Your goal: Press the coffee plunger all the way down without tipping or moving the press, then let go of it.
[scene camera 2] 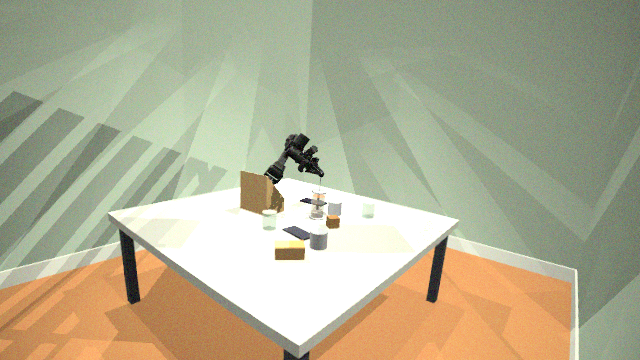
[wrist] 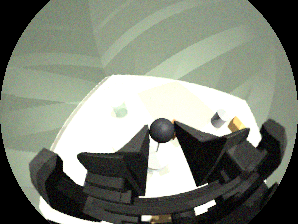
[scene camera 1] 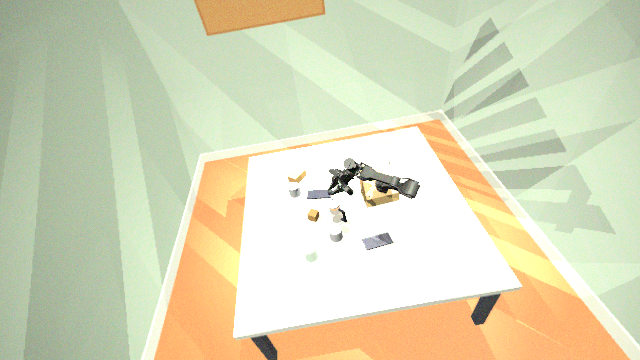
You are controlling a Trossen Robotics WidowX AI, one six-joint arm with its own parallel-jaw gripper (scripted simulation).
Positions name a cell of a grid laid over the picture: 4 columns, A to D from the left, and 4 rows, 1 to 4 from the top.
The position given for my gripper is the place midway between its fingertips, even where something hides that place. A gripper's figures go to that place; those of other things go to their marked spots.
Labels:
My gripper (wrist: C3) is 10 cm from the lens. A coffee press (wrist: C3) is 18 cm from the lens.

